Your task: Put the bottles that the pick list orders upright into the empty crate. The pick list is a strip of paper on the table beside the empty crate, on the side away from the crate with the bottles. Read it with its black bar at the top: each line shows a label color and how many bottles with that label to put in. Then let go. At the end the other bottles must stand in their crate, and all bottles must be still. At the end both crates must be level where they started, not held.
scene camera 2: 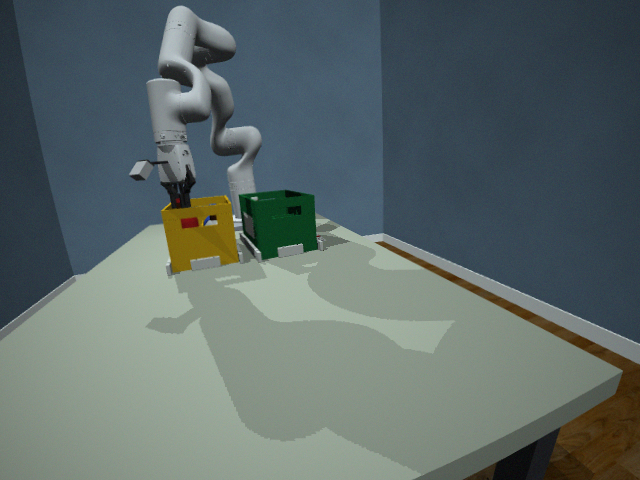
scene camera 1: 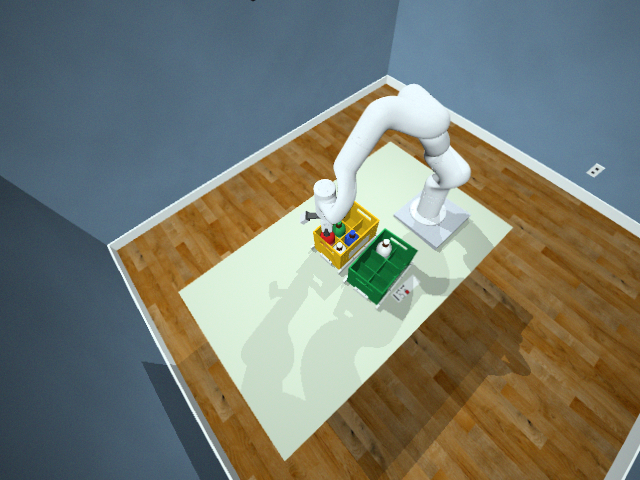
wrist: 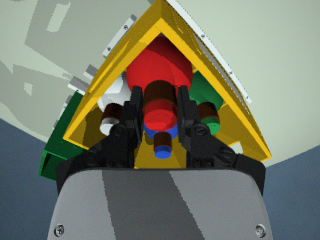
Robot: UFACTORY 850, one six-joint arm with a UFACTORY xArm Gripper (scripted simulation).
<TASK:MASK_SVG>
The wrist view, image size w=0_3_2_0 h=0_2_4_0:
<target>my gripper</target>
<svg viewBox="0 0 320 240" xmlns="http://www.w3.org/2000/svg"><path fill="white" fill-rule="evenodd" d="M265 165L258 160L235 153L232 148L211 135L210 128L206 124L201 123L196 100L190 100L187 85L181 85L178 87L177 128L179 143L186 149L186 168L134 168L134 150L142 143L144 117L142 114L142 87L133 86L130 102L124 101L120 121L110 128L109 135L89 148L85 154L67 159L56 166L58 199L51 219L47 240L273 240L269 218L262 198L266 174Z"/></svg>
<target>red-label bottle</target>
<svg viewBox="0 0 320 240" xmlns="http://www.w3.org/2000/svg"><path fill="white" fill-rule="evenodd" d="M162 32L126 68L126 80L130 91L132 91L133 86L142 87L142 114L145 126L159 132L170 130L176 125L178 115L177 89L180 85L187 85L189 91L193 81L191 62Z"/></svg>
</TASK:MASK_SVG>
